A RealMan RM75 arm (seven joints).
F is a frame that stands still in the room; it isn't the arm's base.
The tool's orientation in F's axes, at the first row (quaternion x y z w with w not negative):
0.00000, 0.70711, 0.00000, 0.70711
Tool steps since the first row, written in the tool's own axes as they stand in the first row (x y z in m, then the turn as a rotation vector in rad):
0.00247, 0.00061, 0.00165, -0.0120, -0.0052, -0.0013
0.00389, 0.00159, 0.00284, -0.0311, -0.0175, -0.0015
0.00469, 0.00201, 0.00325, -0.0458, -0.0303, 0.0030
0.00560, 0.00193, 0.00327, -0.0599, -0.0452, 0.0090
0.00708, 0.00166, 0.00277, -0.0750, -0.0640, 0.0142
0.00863, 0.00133, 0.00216, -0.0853, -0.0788, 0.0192
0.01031, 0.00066, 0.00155, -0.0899, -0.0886, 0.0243
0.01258, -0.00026, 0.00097, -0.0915, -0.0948, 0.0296
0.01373, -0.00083, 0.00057, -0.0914, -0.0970, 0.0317
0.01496, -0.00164, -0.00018, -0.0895, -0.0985, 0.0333
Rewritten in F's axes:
0.00165, 0.00061, -0.00247, -0.0013, -0.0052, 0.0120
0.00284, 0.00159, -0.00389, -0.0015, -0.0175, 0.0311
0.00325, 0.00201, -0.00469, 0.0030, -0.0303, 0.0458
0.00327, 0.00193, -0.00560, 0.0090, -0.0452, 0.0599
0.00277, 0.00166, -0.00708, 0.0142, -0.0640, 0.0750
0.00216, 0.00133, -0.00863, 0.0192, -0.0788, 0.0853
0.00155, 0.00066, -0.01031, 0.0243, -0.0886, 0.0899
0.00097, -0.00026, -0.01258, 0.0296, -0.0948, 0.0915
0.00057, -0.00083, -0.01373, 0.0317, -0.0970, 0.0914
-0.00018, -0.00164, -0.01496, 0.0333, -0.0985, 0.0895

